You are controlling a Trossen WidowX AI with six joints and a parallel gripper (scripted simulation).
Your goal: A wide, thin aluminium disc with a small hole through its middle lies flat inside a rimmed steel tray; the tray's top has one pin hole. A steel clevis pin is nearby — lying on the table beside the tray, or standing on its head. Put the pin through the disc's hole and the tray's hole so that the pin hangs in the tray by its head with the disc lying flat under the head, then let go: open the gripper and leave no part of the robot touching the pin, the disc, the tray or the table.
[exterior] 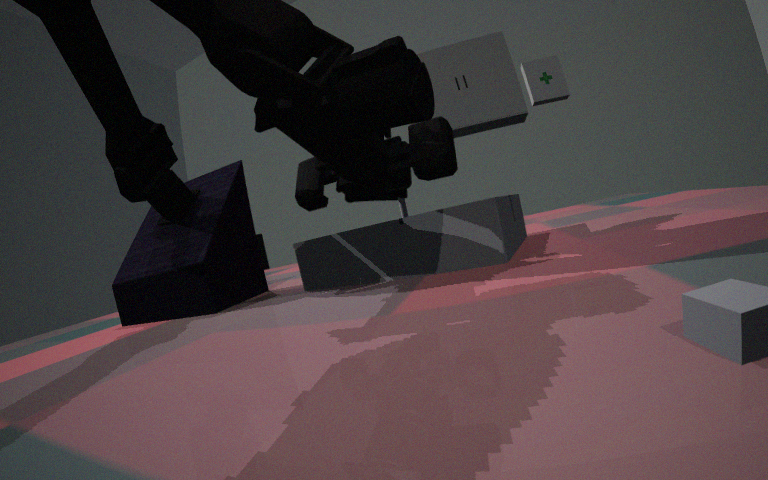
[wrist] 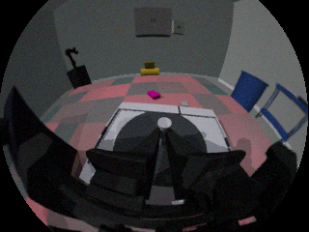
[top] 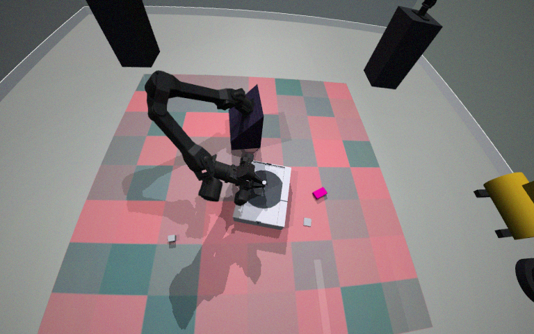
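Now: the steel clevis pin 10 mm below my gripper tip. From my gripper tip the other things lie so: dark aluminium disc 30 mm below; then grey cube 180 mm ahead, 330 mm to the right, 80 mm below; then steel tray 10 mm ahead, 50 mm below.
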